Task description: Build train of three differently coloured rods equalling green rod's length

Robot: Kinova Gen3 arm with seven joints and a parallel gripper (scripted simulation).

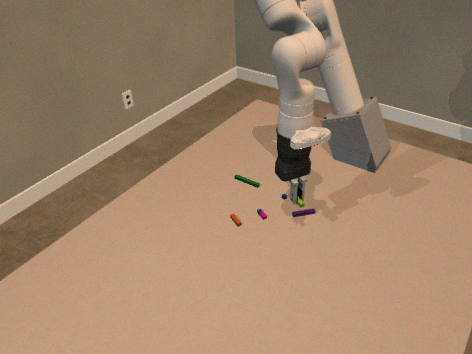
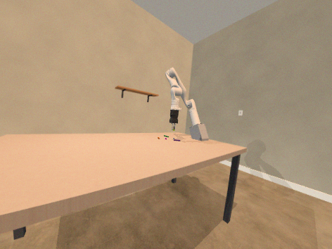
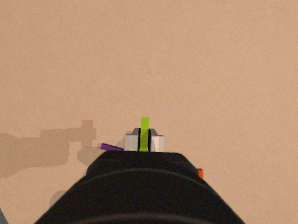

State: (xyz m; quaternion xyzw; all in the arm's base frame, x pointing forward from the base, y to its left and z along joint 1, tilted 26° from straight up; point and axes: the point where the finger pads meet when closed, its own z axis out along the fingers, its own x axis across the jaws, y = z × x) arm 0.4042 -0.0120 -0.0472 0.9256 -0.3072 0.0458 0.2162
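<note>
Now: hand 11 cm above the magenta rod, 9 cm to the left of it and 1 cm past it. Also, from my hand: orange rod: 15 cm to the right, 11 cm below, 4 cm ahead; then lime rod: 1 cm below; then purple rod: 11 cm below, 7 cm behind.
</note>
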